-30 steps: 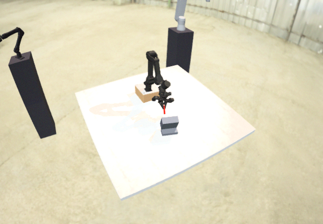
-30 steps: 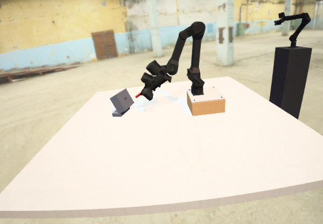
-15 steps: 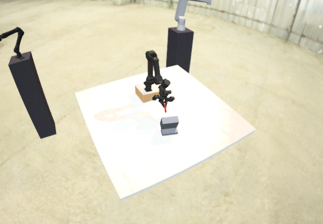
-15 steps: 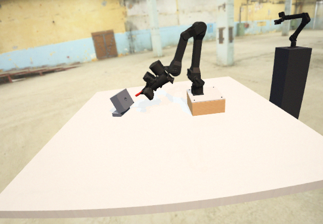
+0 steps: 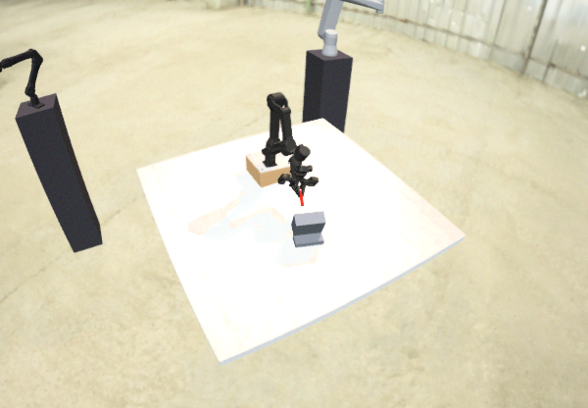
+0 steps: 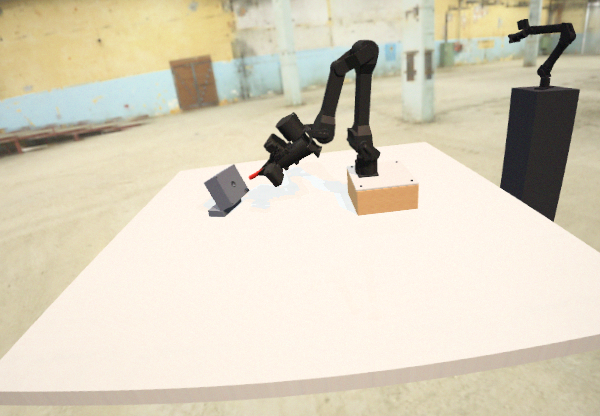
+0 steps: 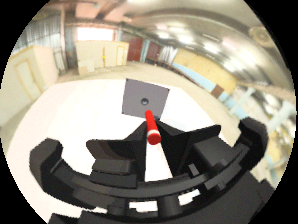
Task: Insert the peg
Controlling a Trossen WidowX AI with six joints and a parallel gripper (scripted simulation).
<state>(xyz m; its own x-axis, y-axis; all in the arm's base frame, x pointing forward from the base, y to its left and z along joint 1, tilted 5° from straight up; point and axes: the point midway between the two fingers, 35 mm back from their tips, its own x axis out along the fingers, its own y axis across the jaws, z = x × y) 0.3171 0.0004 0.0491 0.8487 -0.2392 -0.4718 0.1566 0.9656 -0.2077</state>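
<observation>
Now: gripper tip 12 cm short of the grey sloped panel, 3 cm to the left of it and 5 cm above it. Round my gripper tip: thin red peg 1 cm behind, 1 cm above.
</observation>
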